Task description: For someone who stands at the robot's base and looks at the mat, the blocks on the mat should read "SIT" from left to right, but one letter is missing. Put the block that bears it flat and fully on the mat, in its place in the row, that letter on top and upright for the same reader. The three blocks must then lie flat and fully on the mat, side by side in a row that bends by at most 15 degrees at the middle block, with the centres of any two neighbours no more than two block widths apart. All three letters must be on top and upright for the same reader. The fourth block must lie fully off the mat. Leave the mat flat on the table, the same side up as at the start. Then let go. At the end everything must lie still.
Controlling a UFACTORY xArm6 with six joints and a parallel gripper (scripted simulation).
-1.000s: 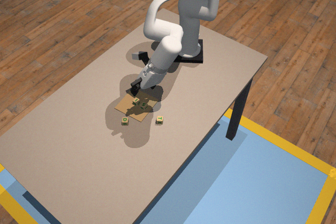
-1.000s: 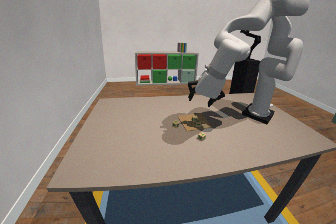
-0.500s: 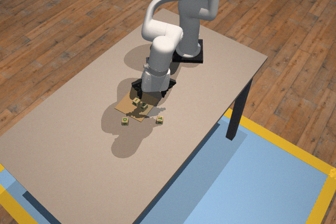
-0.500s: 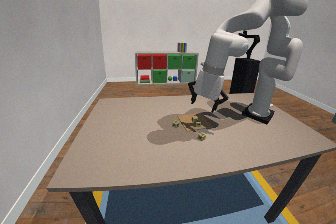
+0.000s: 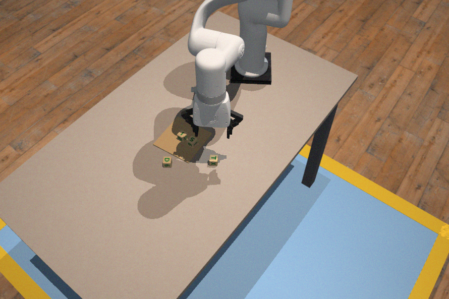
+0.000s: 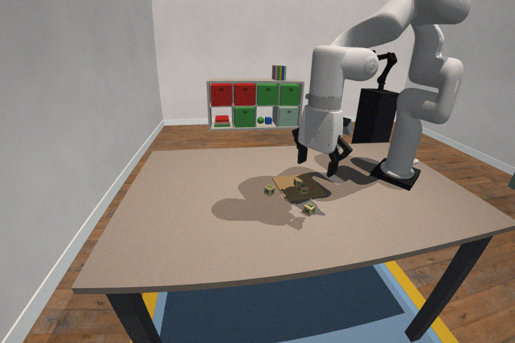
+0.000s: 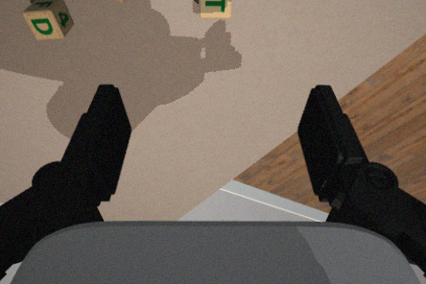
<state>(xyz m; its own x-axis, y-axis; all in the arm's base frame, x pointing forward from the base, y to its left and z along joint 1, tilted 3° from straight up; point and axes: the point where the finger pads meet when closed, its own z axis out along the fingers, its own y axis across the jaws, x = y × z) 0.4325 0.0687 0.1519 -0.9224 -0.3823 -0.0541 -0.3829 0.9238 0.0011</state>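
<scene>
Now: the T block 140 mm below my hand. Also, from my hand: I block 40 mm behind, 130 mm to the right, 140 mm below; then S block 30 mm behind, 90 mm to the right, 140 mm below; then D block 70 mm ahead, 120 mm to the right, 140 mm below.
</scene>
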